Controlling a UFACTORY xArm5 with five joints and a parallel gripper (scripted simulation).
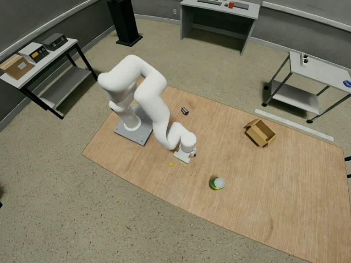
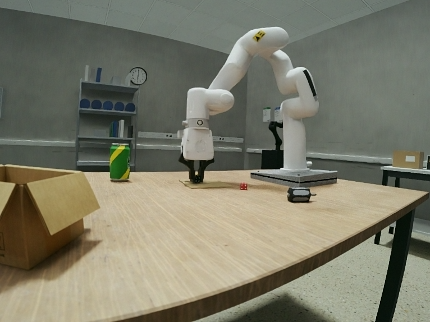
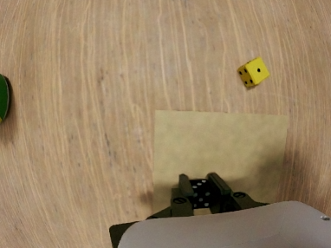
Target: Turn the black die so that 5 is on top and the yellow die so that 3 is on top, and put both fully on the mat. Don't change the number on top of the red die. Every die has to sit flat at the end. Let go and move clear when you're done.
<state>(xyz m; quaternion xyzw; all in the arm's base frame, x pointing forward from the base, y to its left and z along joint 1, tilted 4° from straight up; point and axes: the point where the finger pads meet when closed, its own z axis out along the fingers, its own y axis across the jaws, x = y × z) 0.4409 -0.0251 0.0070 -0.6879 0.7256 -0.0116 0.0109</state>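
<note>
My hand is 10 mm above the black die. Round my hand: yellow die 100 mm to the right, 60 mm behind, 20 mm below; tan mat 30 mm below, 30 mm behind; red die 120 mm to the left, 110 mm behind, 20 mm below.
</note>
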